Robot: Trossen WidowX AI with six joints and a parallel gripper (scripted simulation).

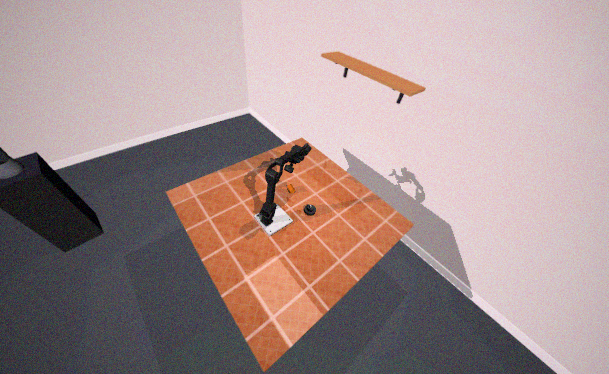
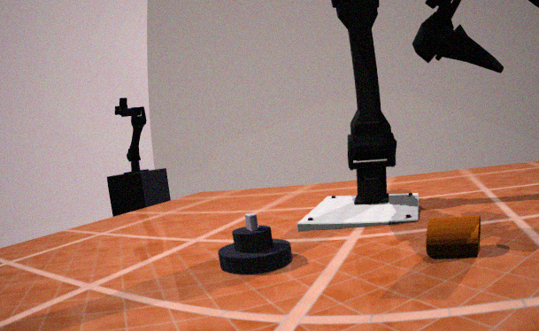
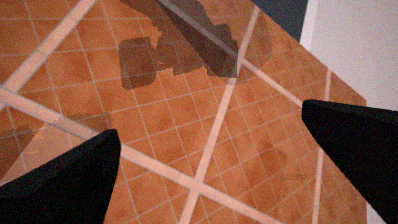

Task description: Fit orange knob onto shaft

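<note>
The orange knob is 40 mm behind my gripper tip, 110 mm to the right of it and 190 mm below it. Round my gripper tip: round pedestal (70 mm behind, 330 mm to the right, 180 mm below).
</note>
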